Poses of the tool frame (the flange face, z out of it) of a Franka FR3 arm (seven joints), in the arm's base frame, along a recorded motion.
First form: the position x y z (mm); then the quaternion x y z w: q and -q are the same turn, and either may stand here.
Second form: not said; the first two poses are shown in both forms.
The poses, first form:
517, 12, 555, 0.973, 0.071, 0.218, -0.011
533, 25, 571, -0.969, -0.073, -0.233, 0.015
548, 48, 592, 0.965, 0.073, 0.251, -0.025
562, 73, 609, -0.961, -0.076, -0.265, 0.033
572, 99, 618, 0.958, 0.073, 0.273, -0.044
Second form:
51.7, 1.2, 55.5, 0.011, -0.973, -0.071, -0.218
53.3, 2.5, 57.1, 0.015, -0.969, -0.073, -0.233
54.8, 4.8, 59.2, 0.025, -0.965, -0.073, -0.251
56.2, 7.3, 60.9, 0.033, -0.961, -0.076, -0.265
57.2, 9.9, 61.8, 0.044, -0.958, -0.073, -0.273

